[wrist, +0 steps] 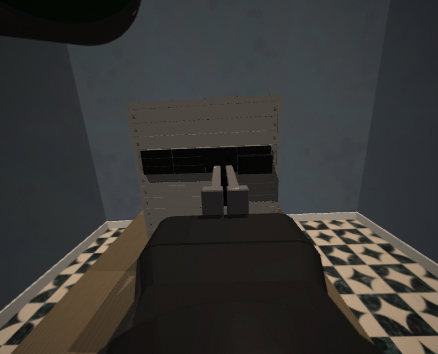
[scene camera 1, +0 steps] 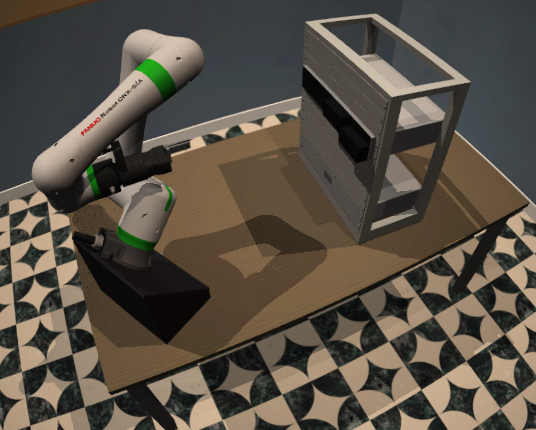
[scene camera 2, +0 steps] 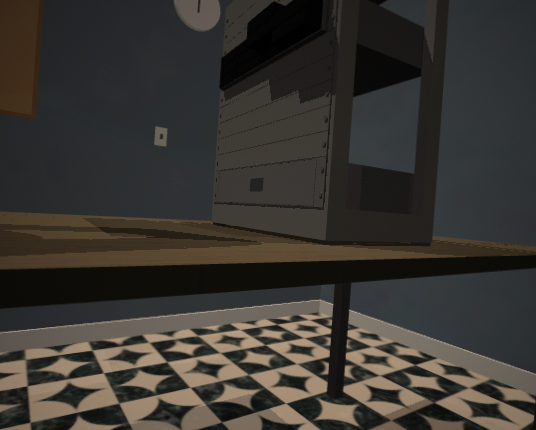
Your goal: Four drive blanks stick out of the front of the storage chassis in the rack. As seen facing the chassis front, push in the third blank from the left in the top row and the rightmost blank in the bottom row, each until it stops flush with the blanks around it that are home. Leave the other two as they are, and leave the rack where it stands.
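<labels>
In scene camera 2 the gripper is out of frame. The wrist view and scene camera 1 both show the gripper. On the gripper, [scene camera 1: 182,145] and [wrist: 233,170] are one and the same spot. A grey rack is visible in the wrist view, in scene camera 1 and in scene camera 2 [287,82]. On the grey rack, [wrist: 172,168] and [scene camera 1: 315,96] are the same spot.
</labels>
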